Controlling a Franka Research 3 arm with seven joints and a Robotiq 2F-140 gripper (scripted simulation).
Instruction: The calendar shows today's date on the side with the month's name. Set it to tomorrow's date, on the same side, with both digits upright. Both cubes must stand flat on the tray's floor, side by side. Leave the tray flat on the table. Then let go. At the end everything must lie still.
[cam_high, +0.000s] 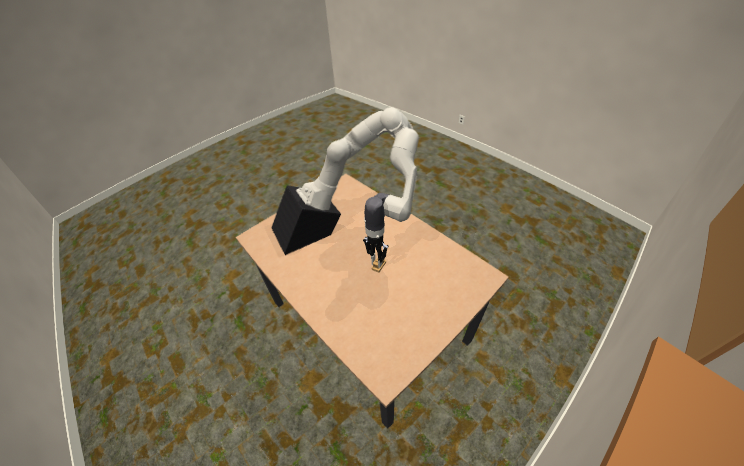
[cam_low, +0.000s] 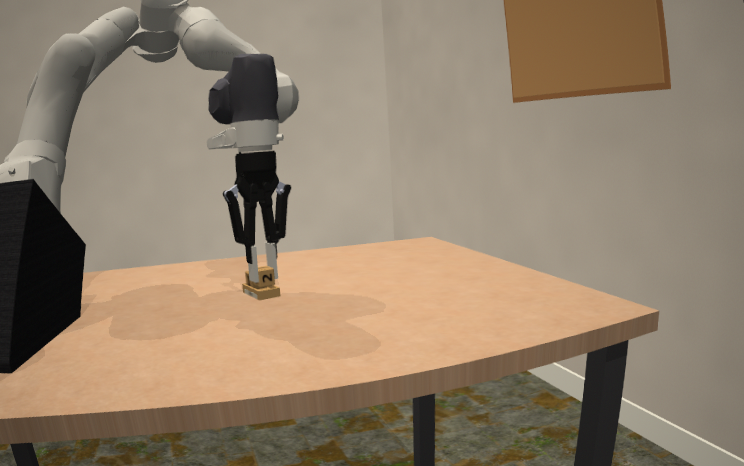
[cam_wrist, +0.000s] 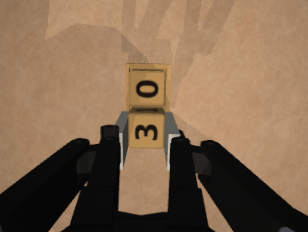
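My hand is 4 cm above the cube, 3 cm to the right of it and 1 cm past it. Round my hand: wooden calendar tray (6 cm below, 2 cm to the left, 1 cm behind).
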